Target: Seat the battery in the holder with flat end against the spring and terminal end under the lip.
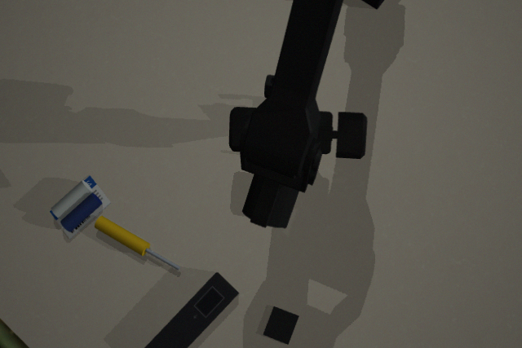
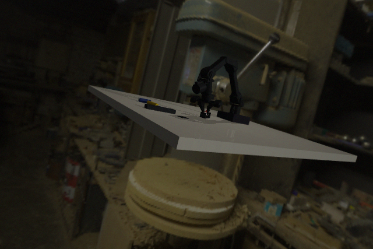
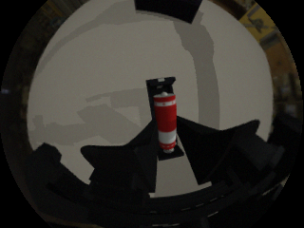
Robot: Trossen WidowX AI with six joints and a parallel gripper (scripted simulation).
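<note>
Right now my gripper tip is 10 mm below the red-and-white battery. Also, from my gripper tip: yellow-handled screwdriver: 300 mm ahead, 50 mm to the right, 10 mm below; then small black block: 240 mm ahead, 180 mm to the left, 20 mm below; then long black slab: 330 mm ahead, 80 mm to the left.
</note>
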